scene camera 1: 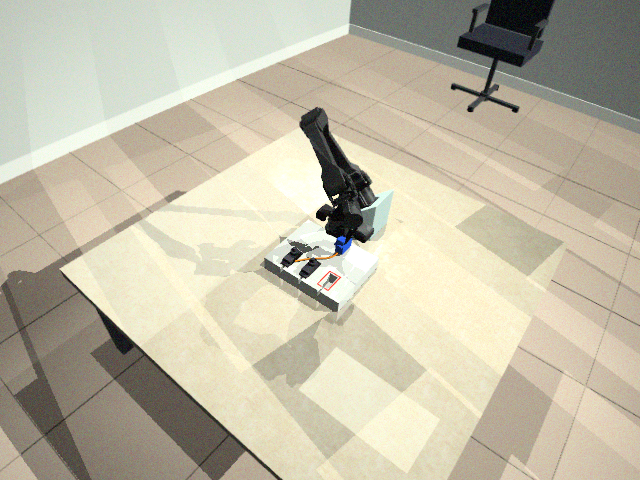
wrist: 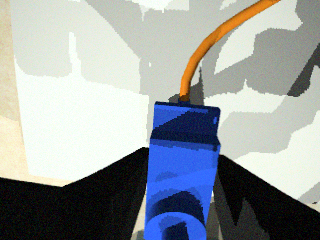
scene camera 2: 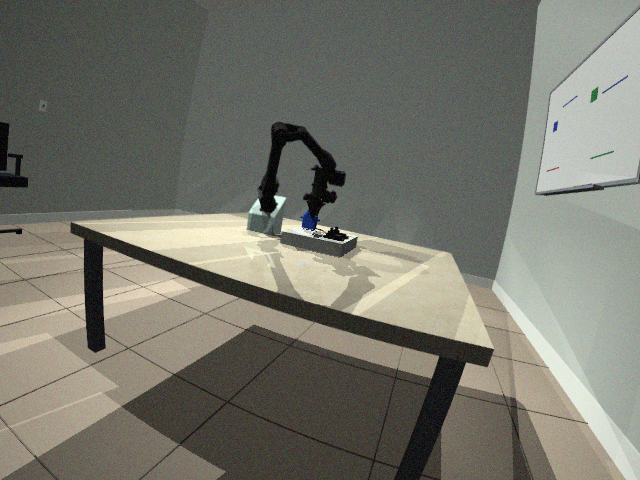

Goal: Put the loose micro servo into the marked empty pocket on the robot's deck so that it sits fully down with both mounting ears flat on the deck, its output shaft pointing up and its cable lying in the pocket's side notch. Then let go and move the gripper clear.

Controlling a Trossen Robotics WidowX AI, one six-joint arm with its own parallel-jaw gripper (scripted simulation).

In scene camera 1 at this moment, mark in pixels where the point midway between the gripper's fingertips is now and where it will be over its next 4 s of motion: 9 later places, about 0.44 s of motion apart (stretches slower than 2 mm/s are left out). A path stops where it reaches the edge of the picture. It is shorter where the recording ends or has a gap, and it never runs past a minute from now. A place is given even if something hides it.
The gripper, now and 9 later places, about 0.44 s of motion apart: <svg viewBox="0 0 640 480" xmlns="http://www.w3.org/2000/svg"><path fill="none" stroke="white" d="M342 241L341 234L340 239L344 245L344 250L336 259L328 267L327 270L327 271L327 274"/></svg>
